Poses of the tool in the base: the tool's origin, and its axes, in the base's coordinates. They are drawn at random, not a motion.
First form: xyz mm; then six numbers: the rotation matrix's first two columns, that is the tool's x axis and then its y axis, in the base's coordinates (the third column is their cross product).
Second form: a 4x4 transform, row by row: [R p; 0 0 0 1], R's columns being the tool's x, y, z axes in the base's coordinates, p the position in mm. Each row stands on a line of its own. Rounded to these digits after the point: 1 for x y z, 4 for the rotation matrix.
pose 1, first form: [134.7 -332.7 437.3 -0.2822 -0.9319 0.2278 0.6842 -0.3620 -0.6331]
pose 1, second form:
-0.2822 0.6842 0.6724 134.7
-0.9319 -0.3620 -0.0228 -332.7
0.2278 -0.6331 0.7398 437.3
0 0 0 1

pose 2, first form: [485.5 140.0 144.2 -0.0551 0.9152 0.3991 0.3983 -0.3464 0.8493]
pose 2, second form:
-0.0551 0.3983 0.9155 485.5
0.9152 -0.3464 0.2058 140.0
0.3991 0.8493 -0.3454 144.2
0 0 0 1

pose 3, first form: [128.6 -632.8 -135.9 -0.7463 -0.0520 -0.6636 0.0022 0.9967 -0.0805]
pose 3, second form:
-0.7463 0.0022 0.6656 128.6
-0.0520 0.9967 -0.0615 -632.8
-0.6636 -0.0805 -0.7437 -135.9
0 0 0 1

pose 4, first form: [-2.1 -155.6 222.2 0.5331 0.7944 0.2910 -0.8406 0.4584 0.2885]
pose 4, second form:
0.5331 -0.8406 0.0958 -2.1
0.7944 0.4584 -0.3984 -155.6
0.2910 0.2885 0.9121 222.2
0 0 0 1

